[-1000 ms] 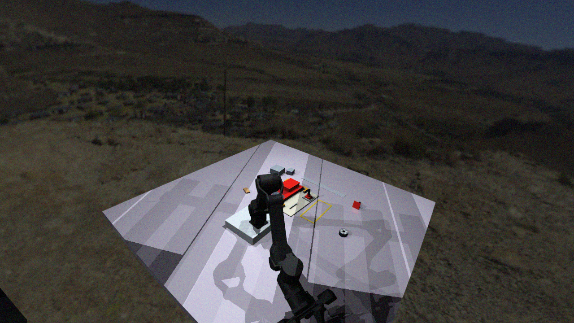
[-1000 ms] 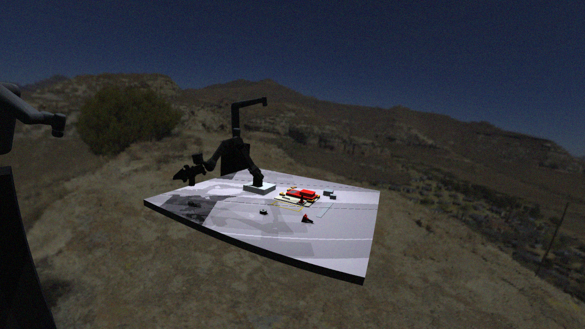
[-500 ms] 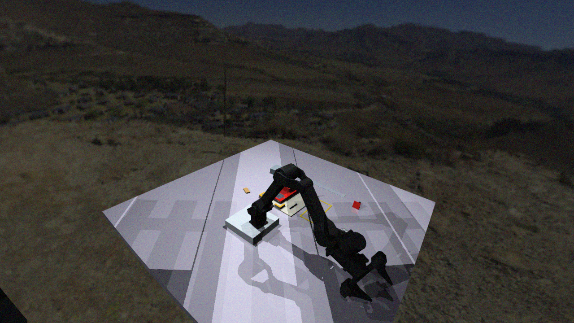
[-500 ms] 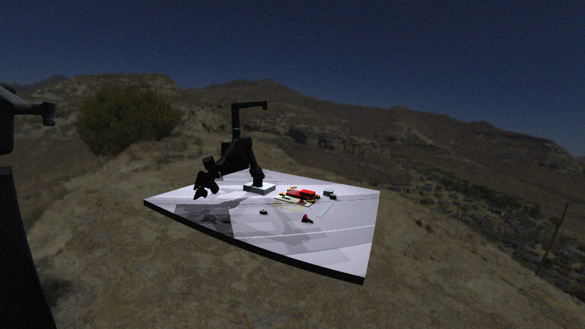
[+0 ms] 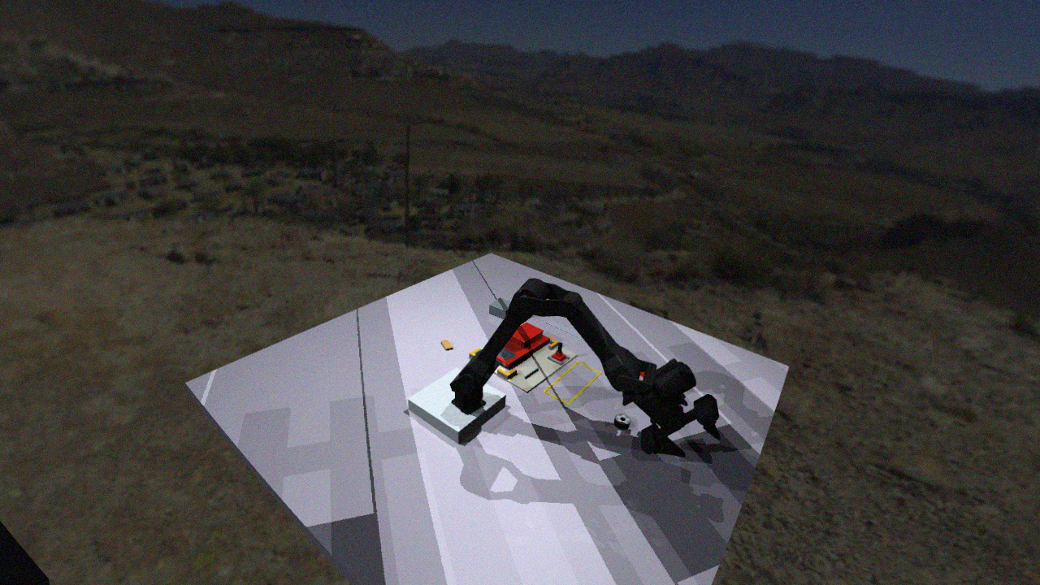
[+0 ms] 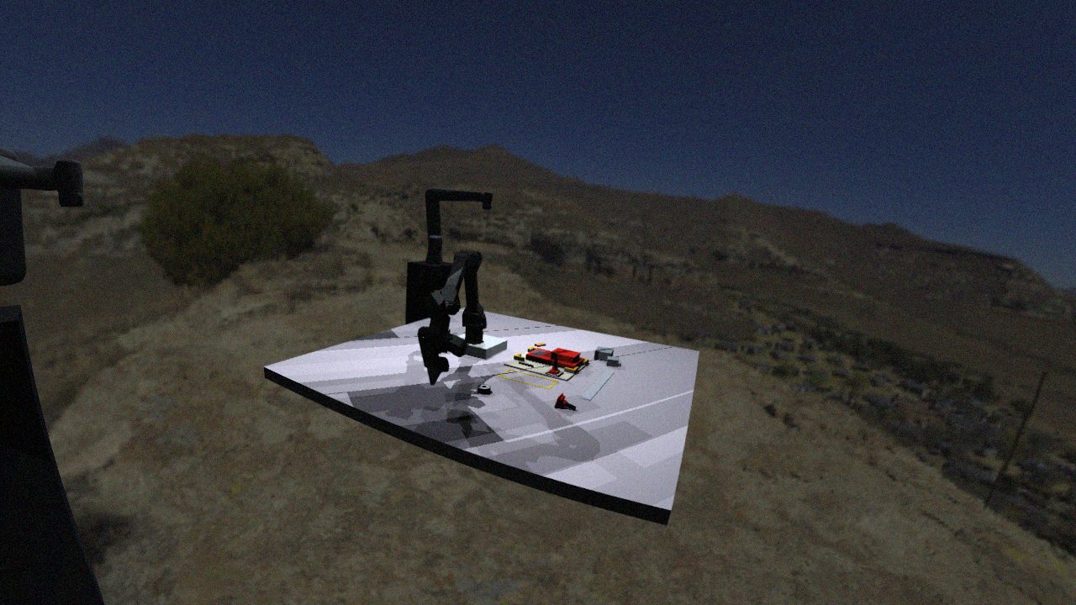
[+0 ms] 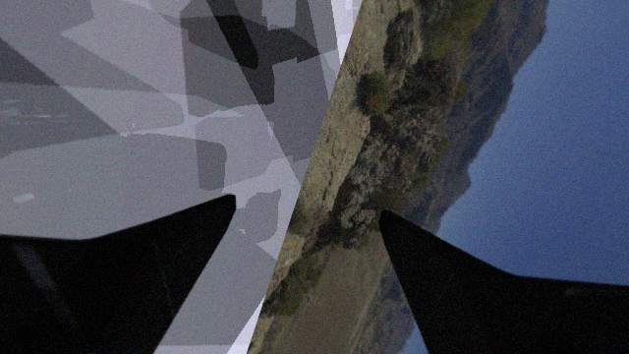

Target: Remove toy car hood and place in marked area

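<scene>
The red hood lies 9 cm ahead of my gripper tip, 63 cm to the left of it and 6 cm below it. Round my gripper tip: wheel: 3 cm ahead, 21 cm to the left, 9 cm below.
</scene>
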